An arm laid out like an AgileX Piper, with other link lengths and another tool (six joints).
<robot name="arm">
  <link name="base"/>
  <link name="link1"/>
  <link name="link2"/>
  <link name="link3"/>
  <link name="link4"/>
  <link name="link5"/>
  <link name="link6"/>
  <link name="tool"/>
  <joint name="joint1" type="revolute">
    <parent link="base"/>
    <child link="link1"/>
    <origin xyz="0 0 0.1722" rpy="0 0 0"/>
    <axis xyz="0 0 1"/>
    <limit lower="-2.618" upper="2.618"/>
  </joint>
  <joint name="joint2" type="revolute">
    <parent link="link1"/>
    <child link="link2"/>
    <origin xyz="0 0 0" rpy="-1.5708 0 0"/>
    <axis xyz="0 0 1"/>
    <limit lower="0" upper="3.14"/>
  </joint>
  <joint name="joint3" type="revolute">
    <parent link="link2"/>
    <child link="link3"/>
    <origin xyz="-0.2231 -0.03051 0" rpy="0 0 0"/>
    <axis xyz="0 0 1"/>
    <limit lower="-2.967" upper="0"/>
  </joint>
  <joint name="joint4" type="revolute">
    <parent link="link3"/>
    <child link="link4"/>
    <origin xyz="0.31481 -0.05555 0" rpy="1.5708 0 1.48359"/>
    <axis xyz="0 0 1"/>
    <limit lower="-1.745" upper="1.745"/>
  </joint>
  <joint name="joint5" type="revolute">
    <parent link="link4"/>
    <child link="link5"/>
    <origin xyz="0 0 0" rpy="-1.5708 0 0"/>
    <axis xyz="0 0 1"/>
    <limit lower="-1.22" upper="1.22"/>
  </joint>
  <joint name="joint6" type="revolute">
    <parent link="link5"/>
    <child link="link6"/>
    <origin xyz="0 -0.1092 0" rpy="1.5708 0 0"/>
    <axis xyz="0 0 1"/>
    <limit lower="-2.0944" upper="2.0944"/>
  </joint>
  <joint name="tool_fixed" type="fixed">
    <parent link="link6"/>
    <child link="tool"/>
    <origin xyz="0.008 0.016 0.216" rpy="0 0.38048 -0.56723"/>
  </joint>
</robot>
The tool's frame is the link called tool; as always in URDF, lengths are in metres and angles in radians.
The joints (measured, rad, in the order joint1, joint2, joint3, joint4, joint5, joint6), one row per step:
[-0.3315 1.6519 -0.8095 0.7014 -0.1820 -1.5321]
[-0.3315 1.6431 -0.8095 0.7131 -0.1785 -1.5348]
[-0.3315 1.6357 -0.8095 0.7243 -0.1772 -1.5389]
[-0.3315 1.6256 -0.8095 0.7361 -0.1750 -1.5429]
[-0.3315 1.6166 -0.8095 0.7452 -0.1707 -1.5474]
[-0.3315 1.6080 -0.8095 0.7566 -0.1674 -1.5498]
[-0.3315 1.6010 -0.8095 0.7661 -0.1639 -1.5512]
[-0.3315 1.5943 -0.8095 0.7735 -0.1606 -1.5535]
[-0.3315 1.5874 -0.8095 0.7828 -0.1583 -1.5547]
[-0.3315 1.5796 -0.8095 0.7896 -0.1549 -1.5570]
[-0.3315 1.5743 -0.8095 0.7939 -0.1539 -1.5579]
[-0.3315 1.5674 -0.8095 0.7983 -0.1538 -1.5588]
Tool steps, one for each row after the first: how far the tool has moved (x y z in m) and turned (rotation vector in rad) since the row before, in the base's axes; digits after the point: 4 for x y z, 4 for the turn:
[0.0009 0.0001 0.0039 0.0056 -0.0081 -0.0048]
[0.0008 -0.0004 0.0036 0.0033 -0.0074 -0.0046]
[0.0011 -0.0003 0.0049 0.0035 -0.0097 -0.0046]
[0.0009 0.0004 0.0039 0.0030 -0.0067 -0.0013]
[0.0008 0.0002 0.0038 0.0057 -0.0082 -0.0045]
[0.0006 0.0004 0.0030 0.0058 -0.0066 -0.0036]
[0.0006 0.0004 0.0029 0.0036 -0.0056 -0.0018]
[0.0007 0.0001 0.0032 0.0051 -0.0072 -0.0041]
[0.0008 0.0004 0.0035 0.0029 -0.0064 -0.0012]
[0.0006 -0.0001 0.0027 0.0014 -0.0052 -0.0017]
[0.0008 -0.0004 0.0037 0.0004 -0.0073 -0.0022]

